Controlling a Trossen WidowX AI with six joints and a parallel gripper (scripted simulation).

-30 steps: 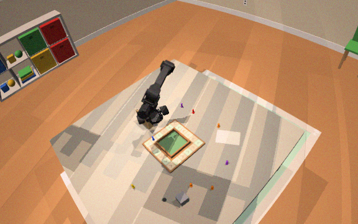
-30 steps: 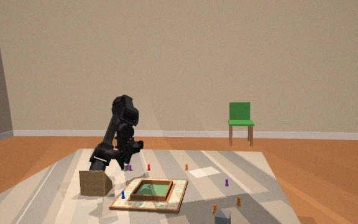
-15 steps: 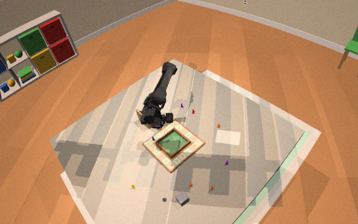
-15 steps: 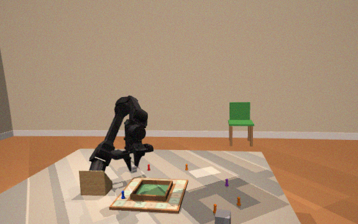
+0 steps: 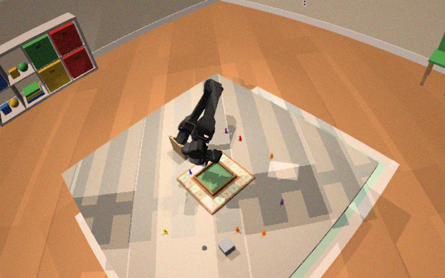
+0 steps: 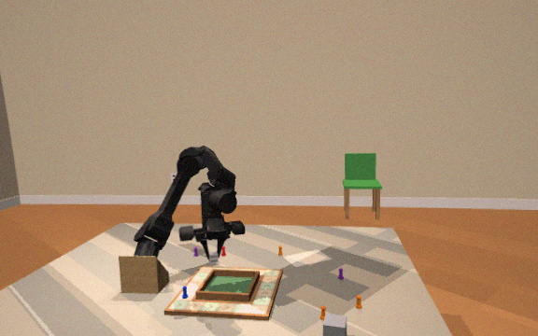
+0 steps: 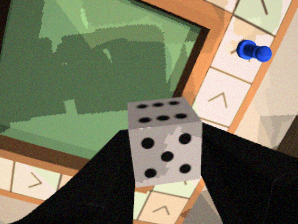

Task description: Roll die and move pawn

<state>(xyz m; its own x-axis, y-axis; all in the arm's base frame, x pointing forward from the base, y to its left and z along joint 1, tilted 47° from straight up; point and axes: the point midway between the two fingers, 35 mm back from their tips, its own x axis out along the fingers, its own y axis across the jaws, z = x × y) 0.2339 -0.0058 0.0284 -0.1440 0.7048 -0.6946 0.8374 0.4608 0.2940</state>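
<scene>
The blue pawn is 6 cm behind my gripper tip, 6 cm to the right of it and 8 cm below it. Also, from my gripper tip: white die: right at my gripper tip; red pawn: 9 cm behind, 28 cm to the left, 9 cm below; green dice tray: 4 cm ahead, 2 cm to the left, 10 cm below.
</scene>
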